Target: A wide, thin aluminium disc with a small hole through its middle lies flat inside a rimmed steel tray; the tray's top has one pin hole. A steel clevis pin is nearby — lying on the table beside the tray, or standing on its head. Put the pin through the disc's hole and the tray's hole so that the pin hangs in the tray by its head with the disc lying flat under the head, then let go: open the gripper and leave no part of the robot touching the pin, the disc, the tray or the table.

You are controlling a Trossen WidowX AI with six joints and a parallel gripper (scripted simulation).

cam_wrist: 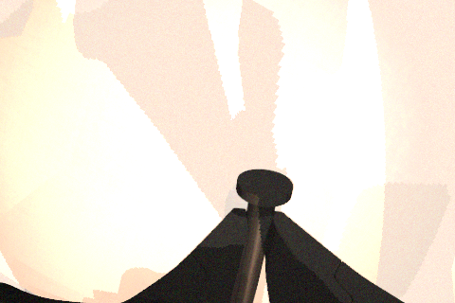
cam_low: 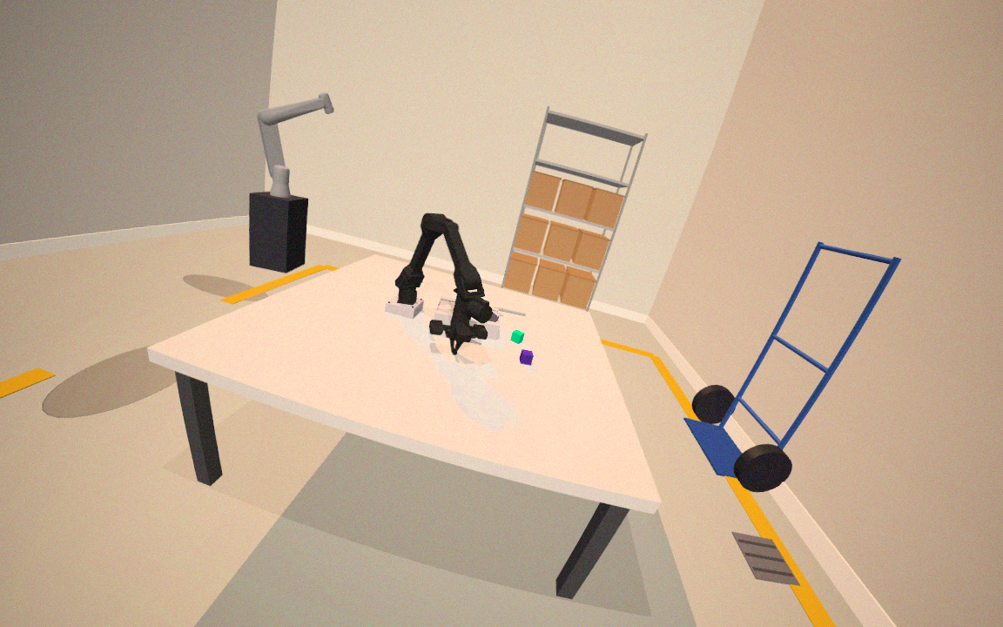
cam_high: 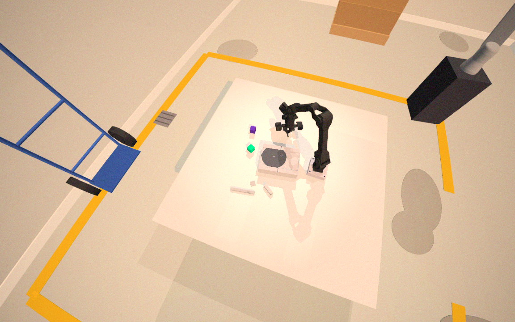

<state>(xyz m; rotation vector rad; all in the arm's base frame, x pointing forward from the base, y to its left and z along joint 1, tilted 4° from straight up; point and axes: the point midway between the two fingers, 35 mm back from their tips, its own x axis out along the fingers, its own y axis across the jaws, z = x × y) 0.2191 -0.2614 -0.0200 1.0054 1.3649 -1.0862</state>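
Now: gripper tip 10 mm to the right of the clevis pin and 10 mm below it. Also, from my gripper tip: pale rimmed tray: 30 mm ahead, 250 mm to the left, 40 mm above; aluminium disc: 70 mm ahead, 240 mm to the left, 60 mm above; purple cube: 250 mm ahead, 30 mm to the left, 20 mm above.
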